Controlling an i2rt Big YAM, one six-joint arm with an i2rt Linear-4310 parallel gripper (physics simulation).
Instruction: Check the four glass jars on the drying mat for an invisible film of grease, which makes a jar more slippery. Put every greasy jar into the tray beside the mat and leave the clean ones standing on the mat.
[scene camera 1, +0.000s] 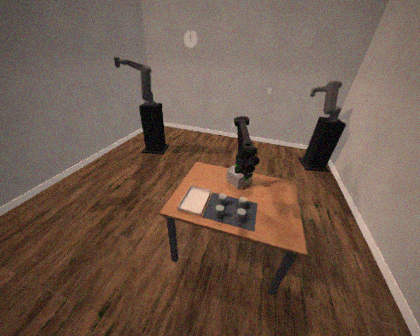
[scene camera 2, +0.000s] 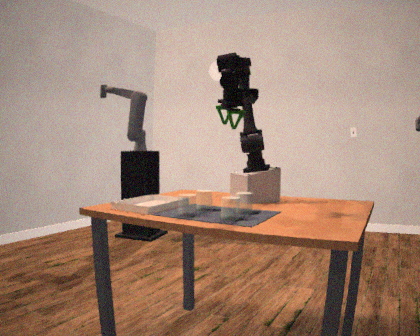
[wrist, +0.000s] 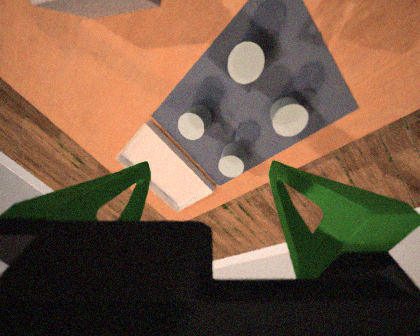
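Seen in the pictures: gripper, fingertip midpoint: (scene camera 1: 241, 176) (scene camera 2: 229, 126) (wrist: 209, 167); arm's base, origin of the base link: (scene camera 1: 240, 170) (scene camera 2: 256, 170).
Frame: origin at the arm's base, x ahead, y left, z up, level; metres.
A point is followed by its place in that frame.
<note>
Four pale-lidded glass jars stand upright on the dark drying mat (scene camera 1: 231, 205) @[x 0.344, y -0.076, z -0.144 m] (scene camera 2: 260, 217) @[x 0.425, y 0.093, z -0.143 m] (wrist: 330, 100) @[x 0.528, y 0.068, z -0.144 m]: back left (scene camera 1: 223, 197) @[x 0.338, y -0.152, z -0.068 m] (scene camera 2: 204, 198) @[x 0.350, y -0.146, z -0.094 m] (wrist: 191, 126) @[x 0.319, y -0.155, z -0.067 m], front left (scene camera 1: 220, 209) @[x 0.477, y -0.170, z -0.067 m] (scene camera 2: 186, 205) @[x 0.490, y -0.168, z -0.102 m] (wrist: 231, 166) @[x 0.459, y -0.174, z -0.067 m], back right (scene camera 1: 243, 201) @[x 0.361, y 0.014, z -0.068 m] (scene camera 2: 245, 201) @[x 0.366, y 0.024, z -0.096 m] (wrist: 246, 62) @[x 0.335, y 0.015, z -0.067 m] and front right (scene camera 1: 242, 214) @[x 0.500, y -0.001, z -0.071 m] (scene camera 2: 230, 209) @[x 0.505, y 0.000, z -0.105 m] (wrist: 290, 120) @[x 0.473, y -0.006, z -0.067 m]. The pale tray (scene camera 1: 195, 200) @[x 0.330, y -0.390, z -0.145 m] (scene camera 2: 150, 204) @[x 0.288, y -0.416, z -0.144 m] (wrist: 167, 167) @[x 0.326, y -0.378, z -0.145 m] lies beside the mat's left edge, with no jar in it. My gripper (scene camera 2: 229, 125) @[x 0.368, y -0.043, z 0.187 m] (wrist: 209, 167) @[x 0.368, y -0.043, z 0.187 m] is open and empty, high above the table and the jars. No grease shows.
The arm's pale base block (scene camera 1: 235, 177) @[x 0.082, y -0.050, z -0.034 m] (scene camera 2: 256, 186) @[x 0.089, y 0.015, z -0.067 m] (wrist: 95, 6) @[x 0.041, y -0.086, z -0.078 m] stands on the wooden table (scene camera 1: 280, 220) @[x 0.450, y 0.315, z -0.146 m] (scene camera 2: 320, 215) @[x 0.323, y 0.315, z -0.147 m] behind the mat. Two other arms on black pedestals (scene camera 1: 153, 127) (scene camera 1: 322, 144) stand on the floor away from the table.
</note>
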